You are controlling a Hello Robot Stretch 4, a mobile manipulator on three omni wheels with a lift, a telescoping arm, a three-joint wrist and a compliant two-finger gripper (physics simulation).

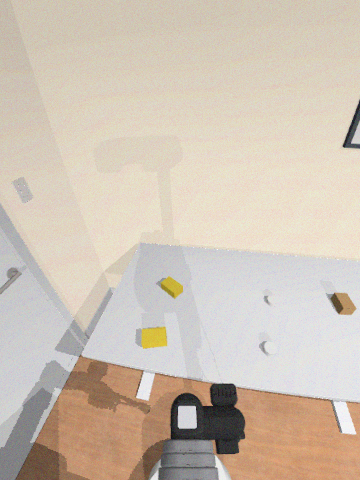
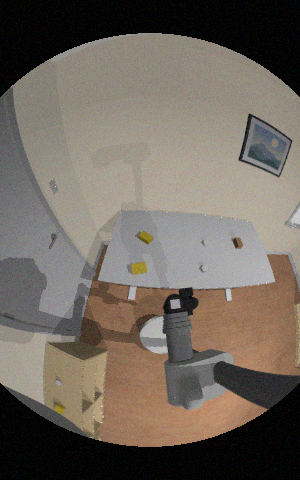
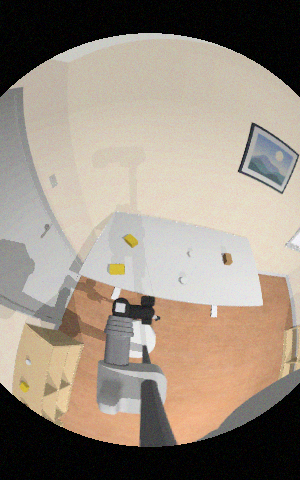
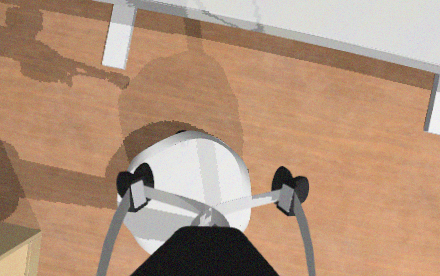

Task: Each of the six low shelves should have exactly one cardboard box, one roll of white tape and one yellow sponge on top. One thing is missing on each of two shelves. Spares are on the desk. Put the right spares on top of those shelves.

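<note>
The desk [image 1: 300, 370] [image 2: 225, 275] [image 3: 240, 295] [image 4: 350, 30] stands against the wall in front. Two yellow sponges lie on its left part: a back one [image 1: 172, 287] [image 2: 145, 237] [image 3: 131, 240] and a front one [image 1: 154, 337] [image 2: 138, 268] [image 3: 117, 269]. Two white tape rolls, a back one [image 1: 270, 300] [image 2: 203, 243] [image 3: 190, 254] and a front one [image 1: 270, 348] [image 2: 203, 268] [image 3: 183, 280], lie right of them. A cardboard box [image 1: 344, 303] [image 2: 238, 243] [image 3: 228, 259] lies farther right. My gripper [image 4: 213, 180] is open and empty, above my base and short of the desk.
A low shelf [image 2: 64, 370] [image 3: 37, 357] stands at the lower left with white tape [image 2: 58, 382] [image 3: 28, 362] and a yellow sponge [image 2: 59, 408] [image 3: 24, 386] on top. Another shelf [image 3: 291, 350] shows at the right edge. Desk feet [image 4: 119, 42] [image 1: 344, 417] stick out in front. A door [image 1: 30, 320] is at left.
</note>
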